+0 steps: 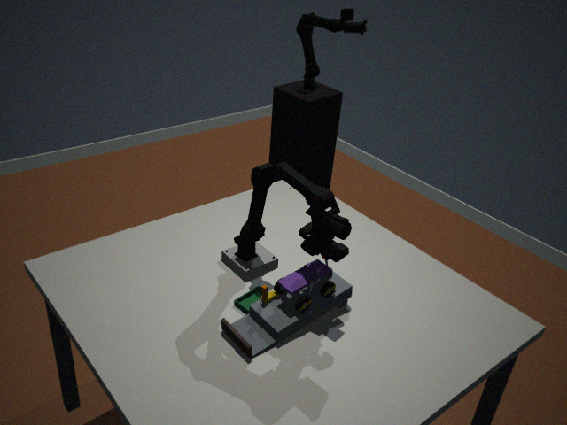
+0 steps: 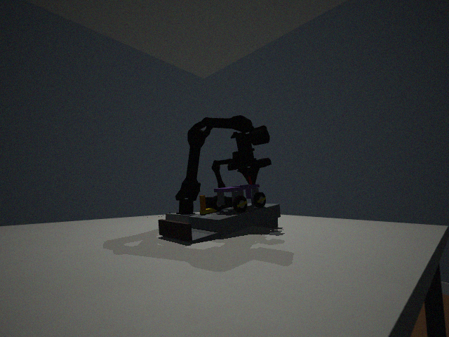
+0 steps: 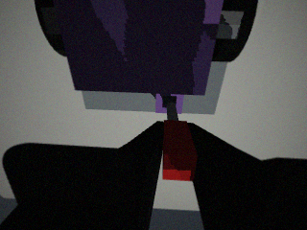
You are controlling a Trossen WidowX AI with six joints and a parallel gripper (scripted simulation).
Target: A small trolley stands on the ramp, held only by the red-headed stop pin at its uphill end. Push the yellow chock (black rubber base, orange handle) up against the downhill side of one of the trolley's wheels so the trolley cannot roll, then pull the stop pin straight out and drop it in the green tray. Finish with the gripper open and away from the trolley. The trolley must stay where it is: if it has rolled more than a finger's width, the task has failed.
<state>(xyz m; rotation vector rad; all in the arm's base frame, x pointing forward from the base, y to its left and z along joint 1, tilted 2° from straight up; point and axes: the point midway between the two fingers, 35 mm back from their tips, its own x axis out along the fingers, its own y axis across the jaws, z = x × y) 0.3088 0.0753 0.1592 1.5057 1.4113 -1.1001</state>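
Right now the green tray is 12 cm behind my gripper tip, 21 cm to the right of it and 17 cm below it. From my gripper tip the other things lie so: trolley: 1 cm ahead, 11 cm to the right, 5 cm below; grey ramp: 1 cm ahead, 11 cm to the right, 12 cm below; red-headed stop pin: right at my gripper tip.
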